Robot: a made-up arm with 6 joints. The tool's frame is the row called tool.
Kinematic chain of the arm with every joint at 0, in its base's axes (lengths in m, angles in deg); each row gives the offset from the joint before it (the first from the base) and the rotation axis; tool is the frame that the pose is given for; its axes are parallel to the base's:
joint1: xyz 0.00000 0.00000 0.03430 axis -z
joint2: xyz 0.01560 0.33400 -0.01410 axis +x
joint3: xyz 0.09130 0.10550 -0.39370 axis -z
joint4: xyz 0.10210 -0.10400 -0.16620 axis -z
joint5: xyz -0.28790 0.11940 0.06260 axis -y
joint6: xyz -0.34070 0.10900 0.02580 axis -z
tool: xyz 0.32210 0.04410 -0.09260
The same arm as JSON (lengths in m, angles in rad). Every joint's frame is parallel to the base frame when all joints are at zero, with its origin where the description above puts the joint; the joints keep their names.
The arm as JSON. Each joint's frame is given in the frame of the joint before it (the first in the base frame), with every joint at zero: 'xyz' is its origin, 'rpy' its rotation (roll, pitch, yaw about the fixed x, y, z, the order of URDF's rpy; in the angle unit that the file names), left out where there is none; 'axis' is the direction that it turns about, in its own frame. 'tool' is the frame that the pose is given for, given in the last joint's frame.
{"units": {"length": "m", "angle": "rad"}, "joints": [{"name": "joint1", "type": "revolute", "origin": {"xyz": [0.0, 0.0, 0.0343]}, "axis": "-z"}, {"name": "joint2", "type": "revolute", "origin": {"xyz": [0.0156, 0.334, -0.0141]}, "axis": "+x"}, {"name": "joint3", "type": "revolute", "origin": {"xyz": [0.0913, 0.1055, -0.3937]}, "axis": "-z"}, {"name": "joint4", "type": "revolute", "origin": {"xyz": [0.1021, -0.104, -0.1662]}, "axis": "-z"}, {"name": "joint5", "type": "revolute", "origin": {"xyz": [-0.2879, 0.1194, 0.0626]}, "axis": "-y"}, {"name": "joint6", "type": "revolute", "origin": {"xyz": [-0.3407, 0.109, 0.0258]}, "axis": "-z"}], "tool": {"origin": {"xyz": [0.3221, 0.0441, -0.0926]}}}
